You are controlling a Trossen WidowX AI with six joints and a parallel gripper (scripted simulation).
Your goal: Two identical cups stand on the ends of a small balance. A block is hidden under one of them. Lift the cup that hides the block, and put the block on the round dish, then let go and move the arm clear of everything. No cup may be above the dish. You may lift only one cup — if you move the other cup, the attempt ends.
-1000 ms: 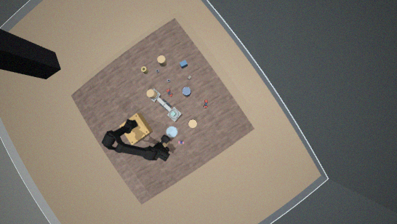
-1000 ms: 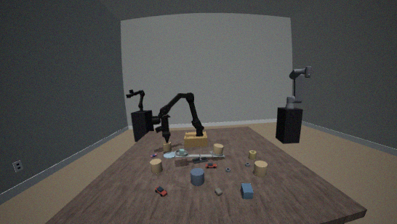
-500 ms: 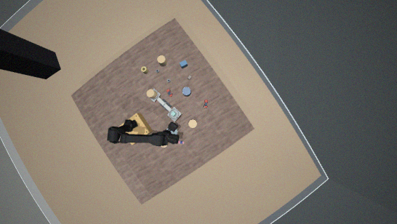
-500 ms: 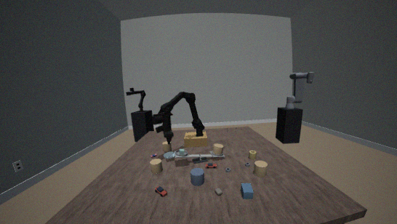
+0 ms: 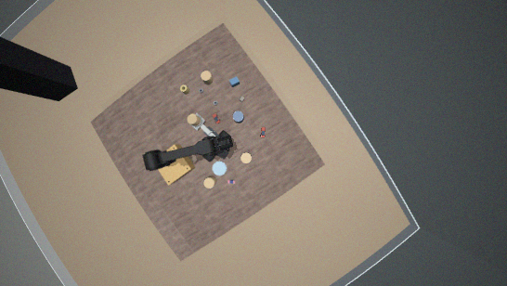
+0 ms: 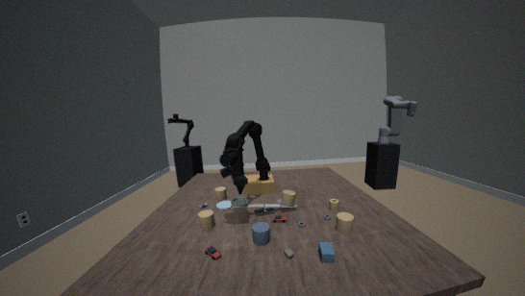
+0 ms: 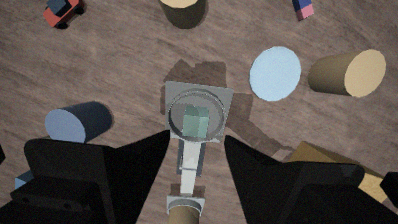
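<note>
Now: gripper tip 10 cm past the round light blue dish, 13 cm to the left of it and 13 cm above it. From my gripper tip the other things lie so: blue cylinder: 19 cm ahead, 11 cm to the left, 10 cm below; then cup: 10 cm behind, 26 cm to the left, 7 cm below.
</note>
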